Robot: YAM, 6 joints.
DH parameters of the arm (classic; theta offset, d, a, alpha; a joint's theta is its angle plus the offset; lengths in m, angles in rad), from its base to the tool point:
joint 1: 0 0.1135 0.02 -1.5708
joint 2: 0 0 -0.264 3.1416
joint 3: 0.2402 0 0.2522 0
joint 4: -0.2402 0 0.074 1.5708
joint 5: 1.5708 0 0 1.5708
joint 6: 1.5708 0.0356 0 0
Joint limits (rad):
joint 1: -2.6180..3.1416
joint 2: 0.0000..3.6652
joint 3: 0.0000..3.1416
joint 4: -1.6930..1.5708
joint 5: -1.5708..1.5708
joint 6: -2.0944..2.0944
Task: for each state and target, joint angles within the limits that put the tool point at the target. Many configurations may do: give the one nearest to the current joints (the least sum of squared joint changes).
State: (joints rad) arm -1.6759 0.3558 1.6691 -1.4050 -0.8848 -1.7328
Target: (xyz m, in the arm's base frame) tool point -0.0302 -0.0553 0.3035
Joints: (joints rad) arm -2.3444 0.6063 0.9306 -1.4582 -0.4989 -1.7328
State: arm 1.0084 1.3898 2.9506 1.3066 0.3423 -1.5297
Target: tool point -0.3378 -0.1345 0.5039
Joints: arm 0.3518 1.1055 3.1416 1.4598 0.2806 -1.5297
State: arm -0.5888 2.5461 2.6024 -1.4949 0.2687 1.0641
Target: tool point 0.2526 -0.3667 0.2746
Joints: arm -0.9447 2.3724 2.4784 -1.6930 0.2907 1.0641
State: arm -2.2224 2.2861 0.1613 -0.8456 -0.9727 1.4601
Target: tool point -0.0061 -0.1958 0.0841
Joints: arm -1.7641 1.8386 0.6502 -0.8862 -1.0940 1.4601
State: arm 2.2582 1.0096 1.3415 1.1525 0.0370 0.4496
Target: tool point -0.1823 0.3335 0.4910
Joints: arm 2.0755 1.7193 1.6101 0.9755 0.0473 0.4496
